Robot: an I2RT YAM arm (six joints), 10 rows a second.
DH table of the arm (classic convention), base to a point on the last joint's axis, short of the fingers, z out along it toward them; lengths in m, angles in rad. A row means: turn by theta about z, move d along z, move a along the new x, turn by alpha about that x. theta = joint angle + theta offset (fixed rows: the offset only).
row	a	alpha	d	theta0
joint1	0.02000	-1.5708	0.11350	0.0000
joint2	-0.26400	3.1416	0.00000	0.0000
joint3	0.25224	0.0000	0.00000	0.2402
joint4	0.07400	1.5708	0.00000	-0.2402
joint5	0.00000	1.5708	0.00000	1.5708
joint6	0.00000	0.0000	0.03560	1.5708
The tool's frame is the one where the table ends.
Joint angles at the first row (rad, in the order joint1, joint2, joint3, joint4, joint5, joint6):
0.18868 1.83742 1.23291 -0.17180 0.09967 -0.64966
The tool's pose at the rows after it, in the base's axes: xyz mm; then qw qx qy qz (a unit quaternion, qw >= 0):
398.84, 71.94, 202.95, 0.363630, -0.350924, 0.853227, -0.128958
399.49, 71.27, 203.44, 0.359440, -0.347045, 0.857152, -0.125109
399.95, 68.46, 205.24, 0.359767, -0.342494, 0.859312, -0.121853
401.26, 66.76, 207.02, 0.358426, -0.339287, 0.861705, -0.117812
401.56, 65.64, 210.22, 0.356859, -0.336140, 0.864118, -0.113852
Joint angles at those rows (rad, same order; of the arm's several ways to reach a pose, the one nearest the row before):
0.18704 1.84375 1.24906 -0.18867 0.09782 -0.63404
0.18487 1.84690 1.25889 -0.20650 0.09495 -0.62341
0.17719 1.84458 1.26382 -0.21467 0.08736 -0.61706
0.17185 1.84681 1.27583 -0.22936 0.07978 -0.61073
0.16848 1.84434 1.28778 -0.24918 0.07377 -0.60320

